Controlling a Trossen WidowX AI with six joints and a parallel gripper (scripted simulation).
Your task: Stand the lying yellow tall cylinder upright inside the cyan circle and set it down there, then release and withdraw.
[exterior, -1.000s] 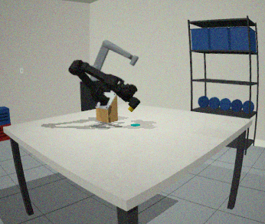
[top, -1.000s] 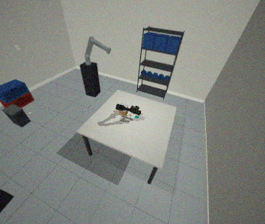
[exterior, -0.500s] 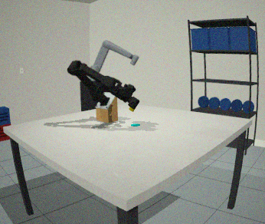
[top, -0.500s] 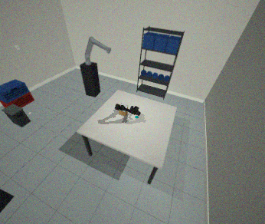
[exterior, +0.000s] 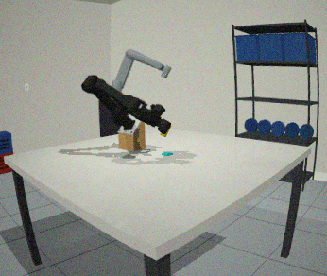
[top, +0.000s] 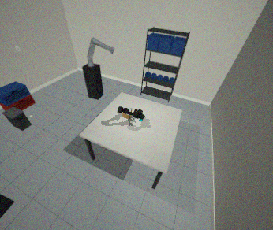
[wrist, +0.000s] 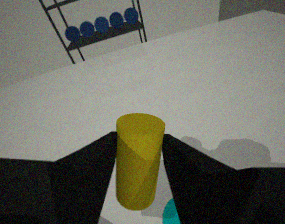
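Right now the cyan circle is 2 cm ahead of my gripper tip, 3 cm to the right of it and 14 cm below it. The rest, counted from my gripper tip: yellow tall cylinder 1 cm behind, 2 cm below.
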